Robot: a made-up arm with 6 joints.
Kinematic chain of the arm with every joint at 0, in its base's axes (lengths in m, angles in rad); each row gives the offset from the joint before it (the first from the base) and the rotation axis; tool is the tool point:
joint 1: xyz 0 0 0.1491 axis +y
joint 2: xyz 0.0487 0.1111 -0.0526 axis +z
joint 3: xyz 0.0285 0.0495 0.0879 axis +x
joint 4: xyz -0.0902 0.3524 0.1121 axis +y
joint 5: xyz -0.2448 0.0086 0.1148 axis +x
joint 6: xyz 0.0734 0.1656 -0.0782 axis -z
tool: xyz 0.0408 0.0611 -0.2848
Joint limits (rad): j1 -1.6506..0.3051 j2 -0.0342..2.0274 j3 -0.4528..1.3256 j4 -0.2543..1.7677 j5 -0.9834..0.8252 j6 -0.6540..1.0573
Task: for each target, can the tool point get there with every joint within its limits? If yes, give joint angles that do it. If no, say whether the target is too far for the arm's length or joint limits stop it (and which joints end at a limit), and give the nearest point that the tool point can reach.
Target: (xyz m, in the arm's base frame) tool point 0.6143 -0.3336 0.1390
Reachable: no: joint limits stop it (at a limit: joint 1, joint 2, joint 3, joint 6) | nearest point 0.3614 -0.2457 -0.0015 | short by 0.302 m
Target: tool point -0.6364 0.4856 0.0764
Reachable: yes | joints -1.1167 0.1825 0.6081 1.3596 0.0570 -0.0133
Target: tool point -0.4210 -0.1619 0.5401
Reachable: yes | joints 0.0003 1.5956 0.9319 0.2058 -0.1463 -0.2317
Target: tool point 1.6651 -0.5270 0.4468
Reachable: no: too far | nearest point 0.5040 -0.1091 0.5148 | short by 1.236 m
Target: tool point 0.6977 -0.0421 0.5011
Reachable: no: joint limits stop it (at a limit: joint 1, joint 2, joint 3, joint 4, joint 6) | nearest point 0.5037 -0.1087 0.5069 | short by 0.205 m
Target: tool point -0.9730 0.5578 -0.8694
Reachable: no: too far | nearest point -0.5835 0.3809 -0.4464 | short by 0.602 m
